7 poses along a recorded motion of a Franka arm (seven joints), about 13 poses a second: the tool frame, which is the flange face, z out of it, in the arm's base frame.
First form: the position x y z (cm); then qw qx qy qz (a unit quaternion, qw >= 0).
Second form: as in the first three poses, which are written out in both.
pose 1, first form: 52.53 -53.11 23.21 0.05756 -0.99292 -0.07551 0.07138
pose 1, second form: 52.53 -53.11 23.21 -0.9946 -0.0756 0.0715 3.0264
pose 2, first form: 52.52 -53.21 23.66 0.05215 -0.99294 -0.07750 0.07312
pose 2, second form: 52.52 -53.21 23.66 -0.9943 -0.0776 0.0732 3.0372
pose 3, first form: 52.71 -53.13 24.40 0.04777 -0.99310 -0.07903 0.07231
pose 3, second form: 52.71 -53.13 24.40 -0.9942 -0.0791 0.0724 3.0460
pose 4, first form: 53.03 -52.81 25.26 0.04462 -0.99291 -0.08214 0.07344
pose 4, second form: 53.03 -52.81 25.26 -0.9939 -0.0822 0.0735 3.0523
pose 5, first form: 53.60 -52.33 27.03 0.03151 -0.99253 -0.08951 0.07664
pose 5, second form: 53.60 -52.33 27.03 -0.9930 -0.0896 0.0767 3.0786
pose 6, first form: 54.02 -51.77 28.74 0.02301 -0.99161 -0.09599 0.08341
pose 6, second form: 54.02 -51.77 28.74 -0.9919 -0.0960 0.0834 3.0956
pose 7, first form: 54.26 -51.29 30.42 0.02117 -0.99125 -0.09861 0.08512
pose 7, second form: 54.26 -51.29 30.42 -0.9915 -0.0986 0.0851 3.0992
